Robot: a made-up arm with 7 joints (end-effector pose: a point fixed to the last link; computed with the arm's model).
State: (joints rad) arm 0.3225 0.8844 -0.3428 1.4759 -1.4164 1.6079 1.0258
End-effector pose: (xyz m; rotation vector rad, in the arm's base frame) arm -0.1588 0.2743 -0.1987 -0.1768 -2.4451 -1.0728
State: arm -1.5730 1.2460 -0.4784 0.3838 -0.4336 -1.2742 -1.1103
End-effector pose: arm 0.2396 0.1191 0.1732 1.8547 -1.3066 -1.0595
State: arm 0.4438 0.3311 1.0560 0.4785 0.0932 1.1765 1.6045
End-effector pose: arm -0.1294 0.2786 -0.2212 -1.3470 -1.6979 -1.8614
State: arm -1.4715 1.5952 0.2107 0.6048 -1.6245 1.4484 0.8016
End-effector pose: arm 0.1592 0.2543 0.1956 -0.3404 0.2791 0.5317
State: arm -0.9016 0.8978 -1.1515 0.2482 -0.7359 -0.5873 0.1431
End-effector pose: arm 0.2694 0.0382 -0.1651 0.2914 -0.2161 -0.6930
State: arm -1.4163 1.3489 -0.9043 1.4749 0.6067 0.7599 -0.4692
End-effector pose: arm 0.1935 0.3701 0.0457 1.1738 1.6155 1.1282
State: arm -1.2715 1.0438 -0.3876 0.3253 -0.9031 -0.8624 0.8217
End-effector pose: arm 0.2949 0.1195 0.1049 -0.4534 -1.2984 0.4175
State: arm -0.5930 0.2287 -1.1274 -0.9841 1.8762 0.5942 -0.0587
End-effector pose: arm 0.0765 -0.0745 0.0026 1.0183 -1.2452 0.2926
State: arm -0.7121 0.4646 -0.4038 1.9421 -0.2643 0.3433 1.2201
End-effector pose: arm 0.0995 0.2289 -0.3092 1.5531 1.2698 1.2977
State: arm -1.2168 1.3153 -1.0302 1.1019 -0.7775 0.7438 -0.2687
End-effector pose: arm 0.2516 0.3283 -0.0426 0.4495 1.0904 0.5785
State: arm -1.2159 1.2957 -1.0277 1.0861 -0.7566 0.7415 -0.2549
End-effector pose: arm 0.2578 0.3221 -0.0467 0.4834 1.0905 0.5597
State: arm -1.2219 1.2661 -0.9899 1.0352 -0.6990 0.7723 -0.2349
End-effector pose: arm 0.2707 0.3080 -0.0486 0.5283 1.0846 0.5256
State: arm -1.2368 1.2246 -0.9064 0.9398 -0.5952 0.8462 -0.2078
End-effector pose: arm 0.2899 0.2833 -0.0441 0.5891 1.0589 0.4841
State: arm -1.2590 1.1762 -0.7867 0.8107 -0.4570 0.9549 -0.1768
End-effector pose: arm 0.3092 0.2516 -0.0290 0.6582 0.9980 0.4625
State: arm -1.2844 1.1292 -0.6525 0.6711 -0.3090 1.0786 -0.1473
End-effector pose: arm 0.3212 0.2206 -0.0036 0.7118 0.9048 0.4828
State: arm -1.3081 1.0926 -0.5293 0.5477 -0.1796 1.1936 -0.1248
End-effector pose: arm 0.3231 0.1978 0.0248 0.7290 0.8065 0.5380
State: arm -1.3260 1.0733 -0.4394 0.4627 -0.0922 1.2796 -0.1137
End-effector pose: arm 0.3187 0.1860 0.0474 0.7142 0.7363 0.5964
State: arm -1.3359 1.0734 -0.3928 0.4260 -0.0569 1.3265 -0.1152
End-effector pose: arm 0.3137 0.1841 0.0596 0.6879 0.7102 0.6307
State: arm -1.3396 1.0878 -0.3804 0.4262 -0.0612 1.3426 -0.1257
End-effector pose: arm 0.3104 0.1881 0.0637 0.6631 0.7185 0.6402
